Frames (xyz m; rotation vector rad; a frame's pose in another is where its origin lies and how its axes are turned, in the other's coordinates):
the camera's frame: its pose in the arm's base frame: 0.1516 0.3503 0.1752 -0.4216 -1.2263 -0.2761
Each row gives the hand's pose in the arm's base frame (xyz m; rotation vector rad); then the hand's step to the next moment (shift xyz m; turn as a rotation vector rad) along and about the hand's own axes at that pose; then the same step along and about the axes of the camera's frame.
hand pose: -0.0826 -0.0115 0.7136 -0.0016 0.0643 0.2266
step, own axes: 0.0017 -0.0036 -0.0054 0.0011 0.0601 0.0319
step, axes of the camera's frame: -0.0046 -0.0010 -0.0048 0.0283 0.0430 0.0445
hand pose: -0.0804 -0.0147 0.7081 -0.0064 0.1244 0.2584
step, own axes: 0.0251 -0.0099 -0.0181 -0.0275 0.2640 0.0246
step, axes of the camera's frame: -0.0123 0.0106 -0.0281 0.0050 0.1781 0.1983
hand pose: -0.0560 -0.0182 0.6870 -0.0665 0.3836 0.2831
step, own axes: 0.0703 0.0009 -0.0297 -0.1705 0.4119 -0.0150
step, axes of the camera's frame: -0.0345 0.0446 -0.0514 -0.0365 0.1866 0.4035
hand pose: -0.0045 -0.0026 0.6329 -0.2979 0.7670 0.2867
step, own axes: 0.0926 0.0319 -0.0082 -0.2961 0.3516 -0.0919
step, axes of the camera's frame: -0.0569 0.0678 -0.0427 -0.0305 0.0404 0.4660
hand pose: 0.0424 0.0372 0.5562 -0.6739 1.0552 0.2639
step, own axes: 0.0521 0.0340 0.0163 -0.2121 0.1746 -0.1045
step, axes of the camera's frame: -0.0434 0.0442 -0.0173 -0.0034 -0.0436 0.2907
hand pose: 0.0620 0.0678 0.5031 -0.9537 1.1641 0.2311
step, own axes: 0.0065 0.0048 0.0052 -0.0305 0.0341 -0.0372
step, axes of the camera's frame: -0.0061 0.0069 -0.0028 -0.0131 -0.0236 0.0524
